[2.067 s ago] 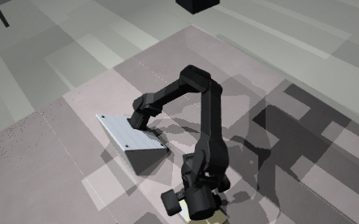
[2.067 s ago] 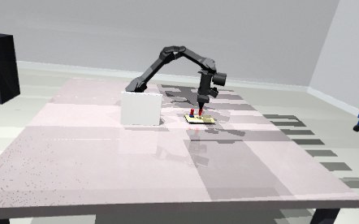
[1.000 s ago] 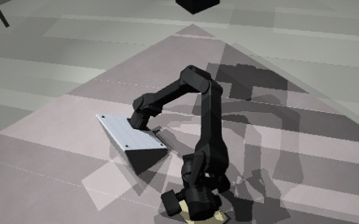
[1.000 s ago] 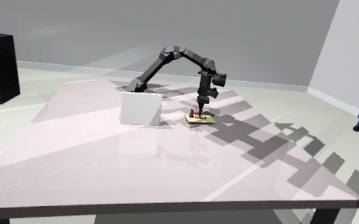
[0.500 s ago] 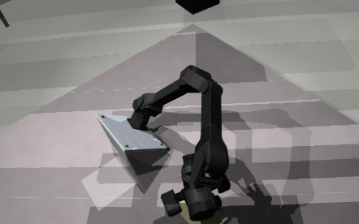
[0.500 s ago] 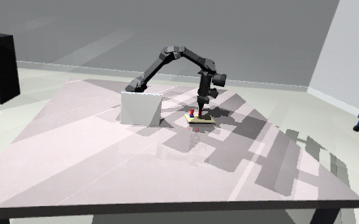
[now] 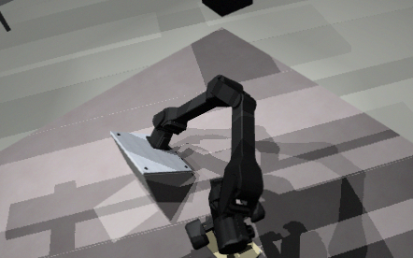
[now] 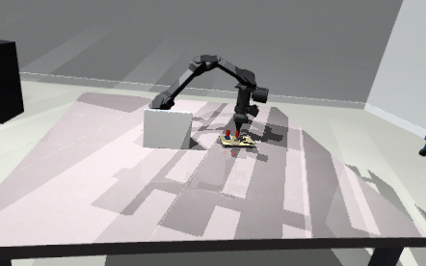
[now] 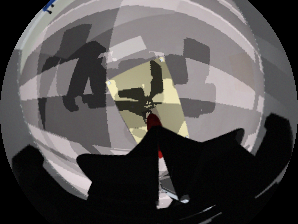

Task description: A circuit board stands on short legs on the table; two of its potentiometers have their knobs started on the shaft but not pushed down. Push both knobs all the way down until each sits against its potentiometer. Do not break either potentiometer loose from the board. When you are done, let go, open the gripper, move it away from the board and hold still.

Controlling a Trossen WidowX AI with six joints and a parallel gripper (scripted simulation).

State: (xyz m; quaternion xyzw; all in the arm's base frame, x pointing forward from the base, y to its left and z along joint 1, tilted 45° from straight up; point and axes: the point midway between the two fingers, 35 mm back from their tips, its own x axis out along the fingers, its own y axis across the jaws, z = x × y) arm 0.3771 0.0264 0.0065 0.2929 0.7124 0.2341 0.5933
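Right now the red knob is 10 mm below my gripper tip.
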